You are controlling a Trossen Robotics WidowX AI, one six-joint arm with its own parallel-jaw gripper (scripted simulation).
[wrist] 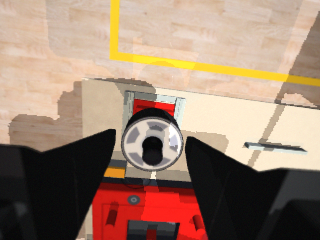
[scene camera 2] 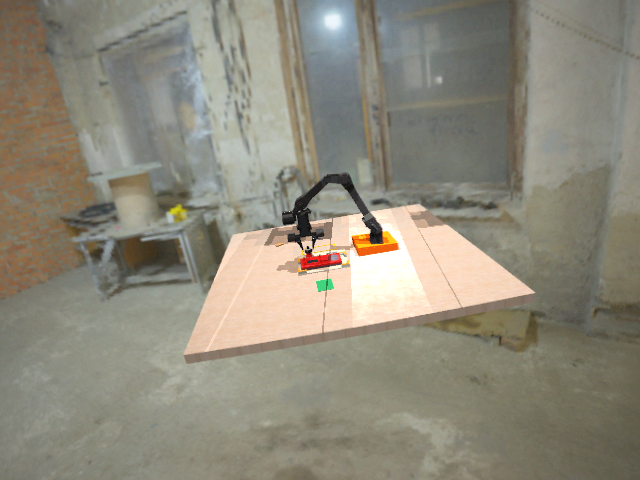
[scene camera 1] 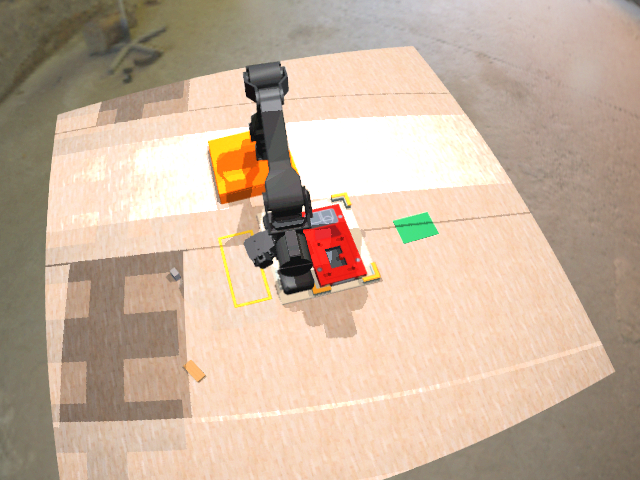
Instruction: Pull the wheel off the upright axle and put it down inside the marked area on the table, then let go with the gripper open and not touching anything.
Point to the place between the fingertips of the gripper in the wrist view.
151, 139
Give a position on a green patch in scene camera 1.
417, 227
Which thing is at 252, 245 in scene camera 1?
The gripper.
